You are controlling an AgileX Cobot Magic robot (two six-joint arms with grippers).
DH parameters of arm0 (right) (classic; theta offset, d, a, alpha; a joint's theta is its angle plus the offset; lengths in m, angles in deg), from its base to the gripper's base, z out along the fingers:
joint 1: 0 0.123 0 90
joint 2: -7.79 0 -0.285 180
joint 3: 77.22 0 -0.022 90
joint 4: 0 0.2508 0 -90
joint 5: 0 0 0.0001 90
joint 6: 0 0.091 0 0
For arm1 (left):
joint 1: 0 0.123 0 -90
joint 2: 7.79 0 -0.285 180
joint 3: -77.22 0 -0.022 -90
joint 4: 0 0.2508 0 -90
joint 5: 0 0 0.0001 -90
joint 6: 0 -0.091 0 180
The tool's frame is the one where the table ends.
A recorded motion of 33 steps. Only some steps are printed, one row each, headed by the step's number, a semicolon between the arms.
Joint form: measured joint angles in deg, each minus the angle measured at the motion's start. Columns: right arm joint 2, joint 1, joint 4, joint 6, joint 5, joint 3; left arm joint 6, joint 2, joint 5, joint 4, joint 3, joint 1.
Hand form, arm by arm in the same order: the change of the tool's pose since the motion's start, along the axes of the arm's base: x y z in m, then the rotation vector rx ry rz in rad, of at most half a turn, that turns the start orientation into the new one. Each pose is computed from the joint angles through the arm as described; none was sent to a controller.
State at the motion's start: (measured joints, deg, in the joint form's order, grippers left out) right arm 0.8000 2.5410 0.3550 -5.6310 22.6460 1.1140; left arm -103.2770 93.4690 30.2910 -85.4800 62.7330 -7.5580
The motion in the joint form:
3: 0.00 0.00 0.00 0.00 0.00 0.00; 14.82 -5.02 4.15 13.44 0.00 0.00
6: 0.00 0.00 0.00 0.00 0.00 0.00; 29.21 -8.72 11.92 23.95 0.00 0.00
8: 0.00 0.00 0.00 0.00 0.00 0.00; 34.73 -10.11 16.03 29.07 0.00 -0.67
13: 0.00 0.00 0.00 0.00 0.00 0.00; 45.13 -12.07 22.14 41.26 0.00 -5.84
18: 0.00 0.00 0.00 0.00 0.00 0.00; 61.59 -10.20 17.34 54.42 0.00 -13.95
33: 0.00 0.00 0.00 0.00 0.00 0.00; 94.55 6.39 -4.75 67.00 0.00 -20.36
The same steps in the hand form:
3: 0.0000 0.0000 0.0000 0.0000 0.0000 0.0000; -0.0226 -0.0002 0.0207 0.0053 0.0618 -0.0461
6: 0.0000 0.0000 0.0000 0.0000 0.0000 0.0000; -0.0462 -0.0019 0.0317 -0.0123 0.1962 -0.1014
8: 0.0000 0.0000 0.0000 0.0000 0.0000 0.0000; -0.0583 -0.0050 0.0335 0.0099 0.2655 -0.1418
13: 0.0000 0.0000 0.0000 0.0000 0.0000 0.0000; -0.0841 -0.0225 0.0307 0.1324 0.3931 -0.2344
18: 0.0000 0.0000 0.0000 0.0000 0.0000 0.0000; -0.0881 -0.0481 0.0140 0.2345 0.4775 -0.1501
33: 0.0000 0.0000 0.0000 0.0000 0.0000 0.0000; -0.0387 -0.0868 -0.0714 0.1251 0.6120 0.2459

